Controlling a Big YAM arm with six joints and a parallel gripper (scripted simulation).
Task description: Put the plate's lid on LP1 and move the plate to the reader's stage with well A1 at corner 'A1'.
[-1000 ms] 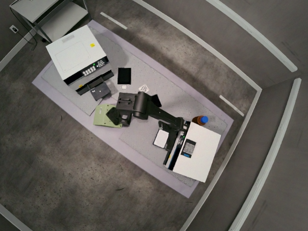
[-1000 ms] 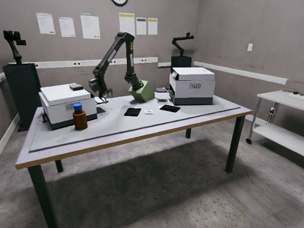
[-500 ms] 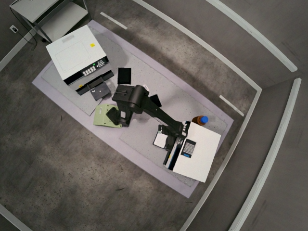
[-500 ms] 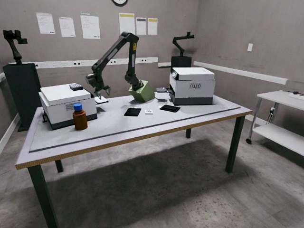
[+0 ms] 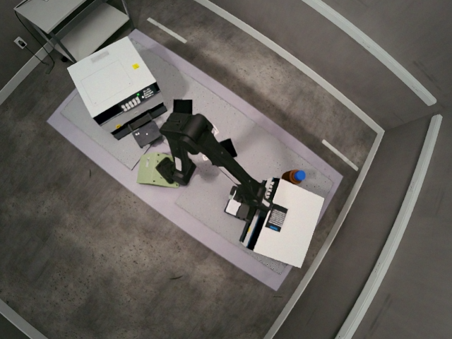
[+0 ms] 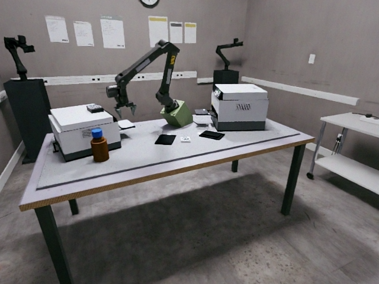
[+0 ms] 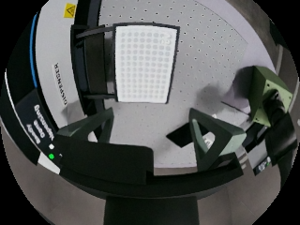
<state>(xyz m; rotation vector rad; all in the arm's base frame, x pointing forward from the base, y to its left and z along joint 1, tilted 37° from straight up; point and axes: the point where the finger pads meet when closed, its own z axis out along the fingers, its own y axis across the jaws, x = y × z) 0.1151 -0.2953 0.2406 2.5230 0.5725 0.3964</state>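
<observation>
My hand is 7 cm above the white well plate, 4 cm past it and 2 cm to the left of it. Also, from my hand: black pad (23 cm to the left, 17 cm ahead, 15 cm below); white label (51 cm to the left, 16 cm below, 14 cm ahead); brown capped bottle (29 cm ahead, 20 cm to the right, 5 cm below).
</observation>
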